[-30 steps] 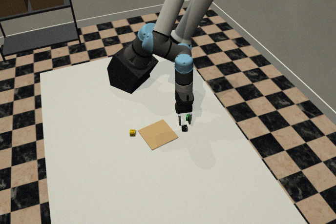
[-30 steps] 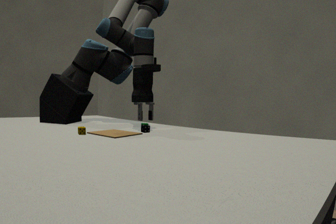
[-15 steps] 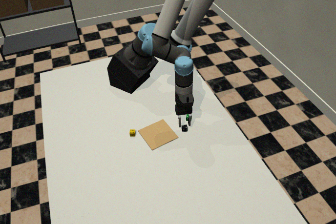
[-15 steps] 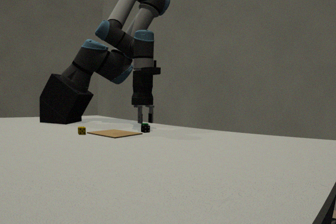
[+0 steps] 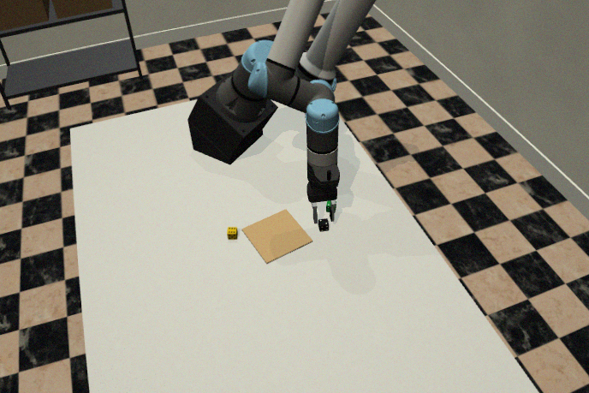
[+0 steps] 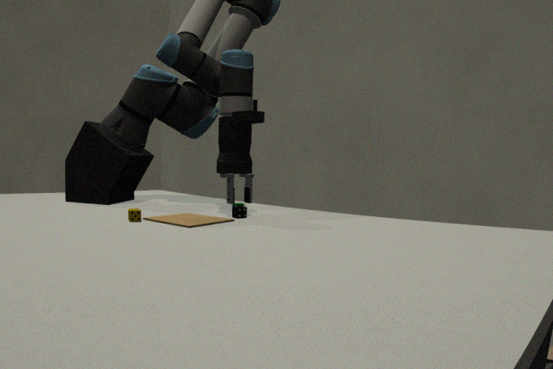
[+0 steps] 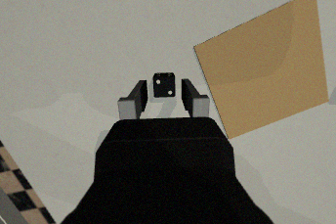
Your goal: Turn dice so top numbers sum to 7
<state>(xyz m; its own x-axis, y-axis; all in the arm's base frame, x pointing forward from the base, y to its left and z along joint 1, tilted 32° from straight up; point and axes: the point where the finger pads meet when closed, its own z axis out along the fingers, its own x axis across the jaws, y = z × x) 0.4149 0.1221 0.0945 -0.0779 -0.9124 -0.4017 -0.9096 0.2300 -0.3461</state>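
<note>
Now: hand 4 cm above the black die. From my hand the other things lie so: yellow die (3 cm behind, 24 cm to the right, 4 cm below); then tan mat (1 cm behind, 13 cm to the right, 5 cm below); then green die (6 cm behind, 4 cm to the left, 4 cm below).
</note>
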